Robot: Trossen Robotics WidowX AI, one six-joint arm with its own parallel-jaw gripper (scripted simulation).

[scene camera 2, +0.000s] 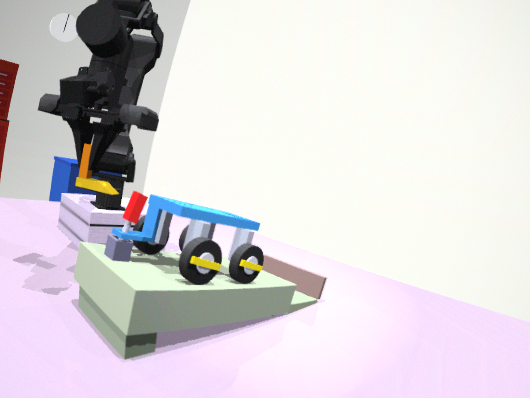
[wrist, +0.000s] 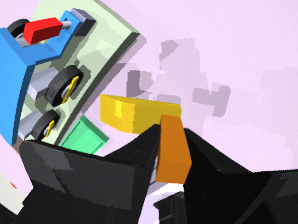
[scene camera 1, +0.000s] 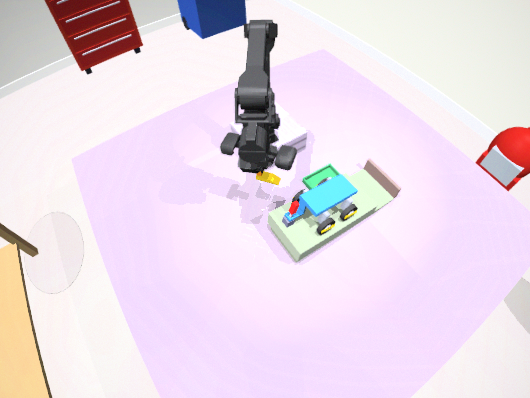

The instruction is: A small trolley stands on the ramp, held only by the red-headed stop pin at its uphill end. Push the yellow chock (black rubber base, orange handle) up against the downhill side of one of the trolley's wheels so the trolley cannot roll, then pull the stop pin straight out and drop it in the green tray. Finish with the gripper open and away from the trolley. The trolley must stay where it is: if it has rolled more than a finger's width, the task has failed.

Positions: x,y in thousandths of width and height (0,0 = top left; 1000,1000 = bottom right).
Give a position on a brown end board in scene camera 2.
At 588,715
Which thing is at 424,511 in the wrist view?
A yellow chock.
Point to a pale green ramp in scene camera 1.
At 569,602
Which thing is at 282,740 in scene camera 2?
A pale green ramp.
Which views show my gripper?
Scene camera 2, the wrist view and scene camera 1: all of them.
